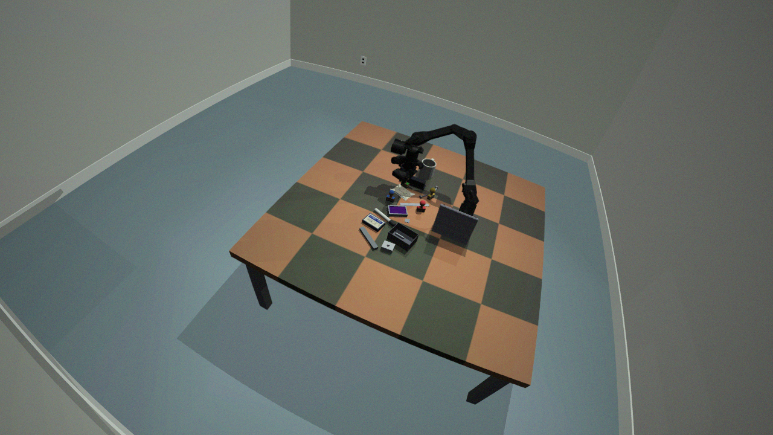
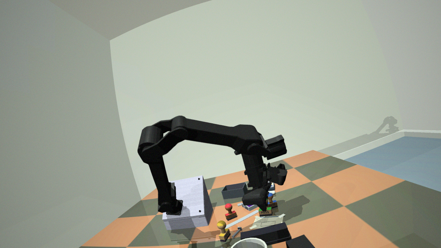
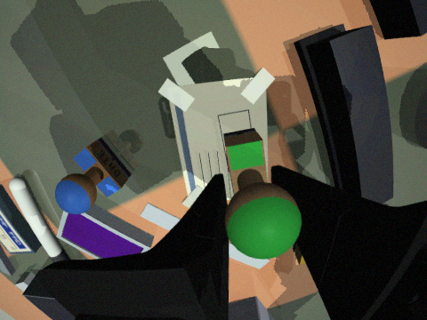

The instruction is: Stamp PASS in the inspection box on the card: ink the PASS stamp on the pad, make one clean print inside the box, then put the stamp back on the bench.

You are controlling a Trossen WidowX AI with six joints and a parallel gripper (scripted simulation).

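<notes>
Now: gripper tip 1 cm to the right of the pale card and 6 cm above it. The rest, counted from my gripper tip: green-knobbed stamp (right at my gripper tip); then yellow stamp (14 cm behind, 5 cm to the right, 4 cm below); then blue-knobbed stamp (2 cm ahead, 11 cm to the left, 4 cm below).
</notes>
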